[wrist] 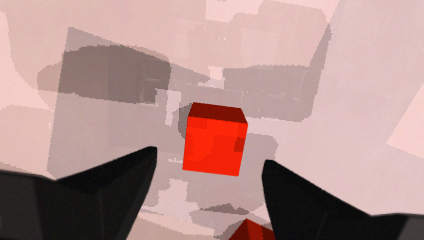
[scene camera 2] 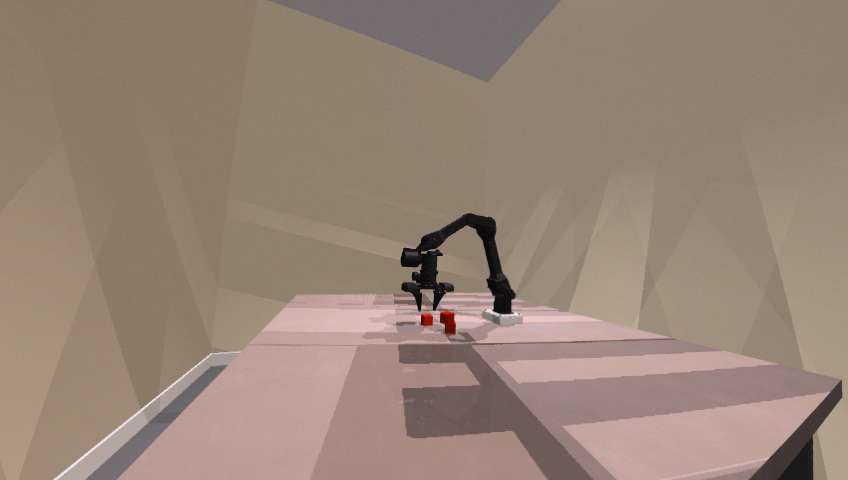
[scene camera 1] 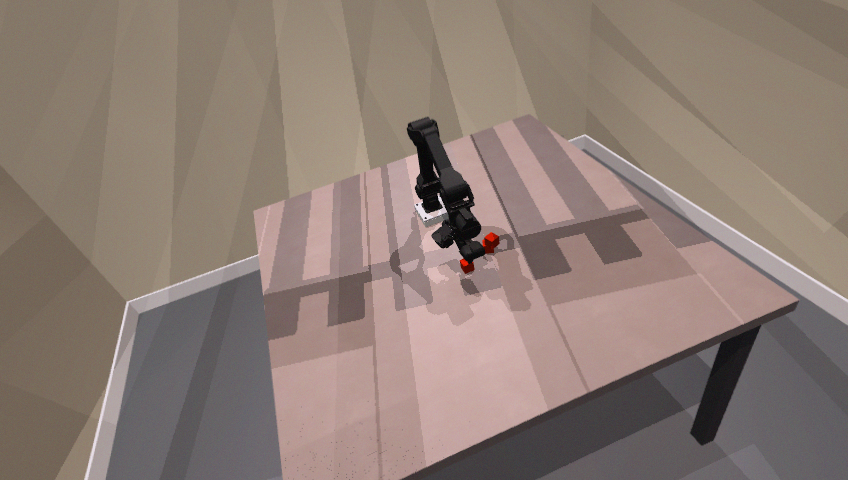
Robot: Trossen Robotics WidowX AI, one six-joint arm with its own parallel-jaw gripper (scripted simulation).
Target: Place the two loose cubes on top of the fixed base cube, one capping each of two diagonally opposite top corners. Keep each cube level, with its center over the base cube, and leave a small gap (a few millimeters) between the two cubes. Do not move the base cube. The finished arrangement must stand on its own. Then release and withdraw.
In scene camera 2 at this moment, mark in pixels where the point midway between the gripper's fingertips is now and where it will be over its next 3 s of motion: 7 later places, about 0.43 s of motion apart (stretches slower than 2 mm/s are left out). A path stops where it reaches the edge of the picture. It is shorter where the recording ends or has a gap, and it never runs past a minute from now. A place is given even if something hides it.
My gripper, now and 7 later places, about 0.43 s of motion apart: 426,311; 426,316; 426,319; 426,314; 426,303; 428,292; 431,290; 438,292
